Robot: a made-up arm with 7 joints. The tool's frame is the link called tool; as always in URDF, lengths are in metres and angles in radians. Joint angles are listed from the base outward. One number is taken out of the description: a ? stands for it. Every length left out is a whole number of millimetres.
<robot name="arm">
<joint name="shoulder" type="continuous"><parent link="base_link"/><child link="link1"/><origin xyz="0.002 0.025 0.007" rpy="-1.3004 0.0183 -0.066"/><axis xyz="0 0 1"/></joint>
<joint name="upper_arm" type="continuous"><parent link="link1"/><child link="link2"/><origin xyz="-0.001 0.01 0" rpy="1.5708 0 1.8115"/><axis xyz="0 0 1"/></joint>
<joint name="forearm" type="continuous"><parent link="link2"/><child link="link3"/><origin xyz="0.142 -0.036 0" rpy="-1.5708 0 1.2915"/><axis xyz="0 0 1"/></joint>
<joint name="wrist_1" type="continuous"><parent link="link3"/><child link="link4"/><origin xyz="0.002 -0.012 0" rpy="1.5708 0 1.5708"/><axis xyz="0 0 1"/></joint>
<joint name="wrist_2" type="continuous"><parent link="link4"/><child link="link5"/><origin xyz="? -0.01 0" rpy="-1.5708 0 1.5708"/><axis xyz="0 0 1"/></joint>
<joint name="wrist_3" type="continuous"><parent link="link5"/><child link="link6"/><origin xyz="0 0 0" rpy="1.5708 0 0"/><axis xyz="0 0 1"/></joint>
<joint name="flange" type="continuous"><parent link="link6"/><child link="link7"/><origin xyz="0 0.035 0" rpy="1.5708 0 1.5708"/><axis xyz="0 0 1"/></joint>
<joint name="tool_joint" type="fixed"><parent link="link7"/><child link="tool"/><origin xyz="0 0 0" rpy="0 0 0"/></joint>
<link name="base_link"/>
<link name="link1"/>
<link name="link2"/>
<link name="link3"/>
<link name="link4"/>
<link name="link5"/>
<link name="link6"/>
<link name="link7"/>
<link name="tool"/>
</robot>
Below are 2 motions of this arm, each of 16 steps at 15 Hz.
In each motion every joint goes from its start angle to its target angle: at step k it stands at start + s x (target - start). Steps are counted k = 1, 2, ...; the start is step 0. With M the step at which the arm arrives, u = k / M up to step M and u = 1 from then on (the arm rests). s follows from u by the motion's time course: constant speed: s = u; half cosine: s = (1 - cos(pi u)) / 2; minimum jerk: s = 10 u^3 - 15 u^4 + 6 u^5.
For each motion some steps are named. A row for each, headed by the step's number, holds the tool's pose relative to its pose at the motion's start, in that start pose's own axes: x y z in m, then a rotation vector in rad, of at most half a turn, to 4 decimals.
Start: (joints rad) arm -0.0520 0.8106 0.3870 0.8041 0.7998 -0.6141 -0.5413
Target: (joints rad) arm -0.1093 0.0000 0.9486 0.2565 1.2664 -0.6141 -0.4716
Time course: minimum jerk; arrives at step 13
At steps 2, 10, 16:
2: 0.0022 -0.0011 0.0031 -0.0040 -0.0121 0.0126
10: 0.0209 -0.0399 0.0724 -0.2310 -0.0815 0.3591
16: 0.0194 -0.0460 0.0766 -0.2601 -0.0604 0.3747

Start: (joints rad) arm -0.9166 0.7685 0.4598 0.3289 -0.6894 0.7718 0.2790
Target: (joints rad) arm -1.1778 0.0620 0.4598 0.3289 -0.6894 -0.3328 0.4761
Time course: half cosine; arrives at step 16
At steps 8, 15, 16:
8: 0.0036 -0.0643 -0.0212 -0.4381 -0.3357 -0.1097
15: -0.0191 -0.1292 -0.0351 -0.9546 -0.5424 -0.0993
16: -0.0198 -0.1304 -0.0353 -0.9652 -0.5450 -0.0979

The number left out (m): -0.167
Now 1 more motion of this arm.
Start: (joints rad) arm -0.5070 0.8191 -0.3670 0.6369 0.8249 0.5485 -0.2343
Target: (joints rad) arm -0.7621 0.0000 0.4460 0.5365 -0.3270 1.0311 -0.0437
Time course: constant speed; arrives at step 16
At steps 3, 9, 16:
3: -0.0057 0.0085 0.0236 -0.4192 -0.0403 -0.1083
9: -0.0244 0.0189 0.0702 -1.1549 -0.1392 -0.5085
16: -0.0624 0.0285 0.1242 -1.7514 -0.3111 -1.2521

